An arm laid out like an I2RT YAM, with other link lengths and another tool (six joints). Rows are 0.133 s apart.
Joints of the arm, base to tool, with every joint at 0 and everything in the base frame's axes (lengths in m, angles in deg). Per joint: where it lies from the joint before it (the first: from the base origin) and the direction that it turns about. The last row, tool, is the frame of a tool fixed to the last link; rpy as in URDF.
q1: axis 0 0 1 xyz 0 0 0.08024
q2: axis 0 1 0 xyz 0.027 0.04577 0.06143
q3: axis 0 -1 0 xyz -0.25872 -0.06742 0
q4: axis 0 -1 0 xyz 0.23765 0.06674 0.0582
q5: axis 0 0 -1 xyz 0.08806 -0.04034 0.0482
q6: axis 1 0 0 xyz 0.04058 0 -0.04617
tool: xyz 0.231 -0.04 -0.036 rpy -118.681 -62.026 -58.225
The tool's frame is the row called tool.
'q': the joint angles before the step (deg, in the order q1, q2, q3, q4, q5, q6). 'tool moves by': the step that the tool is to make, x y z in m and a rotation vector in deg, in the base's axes. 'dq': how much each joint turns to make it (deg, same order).
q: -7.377 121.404 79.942 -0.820 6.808 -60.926
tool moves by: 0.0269 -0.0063 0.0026 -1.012 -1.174 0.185
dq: -0.130 4.923 6.858 -0.537 0.329 -0.852
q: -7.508 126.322 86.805 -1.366 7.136 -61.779
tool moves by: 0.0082 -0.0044 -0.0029 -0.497 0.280 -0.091
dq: -0.179 2.222 3.097 -1.028 0.281 -0.461
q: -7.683 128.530 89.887 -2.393 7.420 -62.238
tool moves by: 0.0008 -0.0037 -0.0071 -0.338 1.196 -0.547
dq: -0.022 1.565 2.108 -1.680 0.721 -0.022
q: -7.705 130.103 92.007 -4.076 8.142 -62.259
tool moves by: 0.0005 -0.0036 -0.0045 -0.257 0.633 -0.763
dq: 0.023 1.156 1.470 -0.949 0.809 0.284
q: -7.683 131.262 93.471 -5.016 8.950 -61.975
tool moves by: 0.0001 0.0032 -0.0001 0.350 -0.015 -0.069
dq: 0.286 -0.063 0.068 -0.241 0.023 0.504
